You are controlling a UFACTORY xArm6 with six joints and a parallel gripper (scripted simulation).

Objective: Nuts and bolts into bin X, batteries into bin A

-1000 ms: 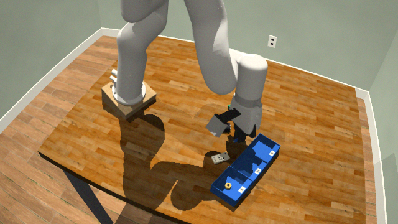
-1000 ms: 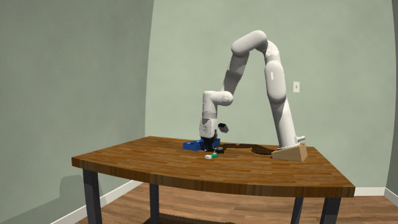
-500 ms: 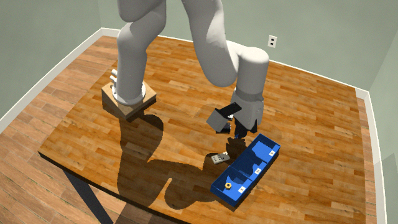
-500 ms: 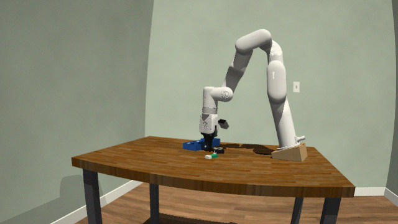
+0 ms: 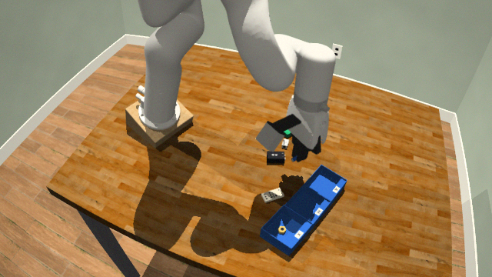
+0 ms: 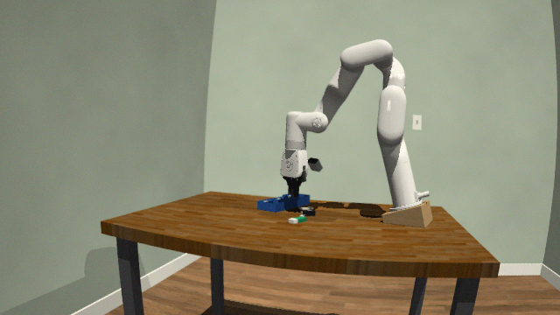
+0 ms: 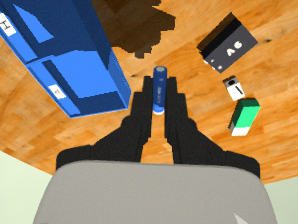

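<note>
Now: hand 6 cm past the black block battery, 2 cm to the right of it and 7 cm above it. The rest, counted from my hand: blue battery: 2 cm below; then white domino: 2 cm behind, 10 cm to the right, 8 cm below; then grey piece: 6 cm behind, 8 cm to the left, 7 cm below.
</note>
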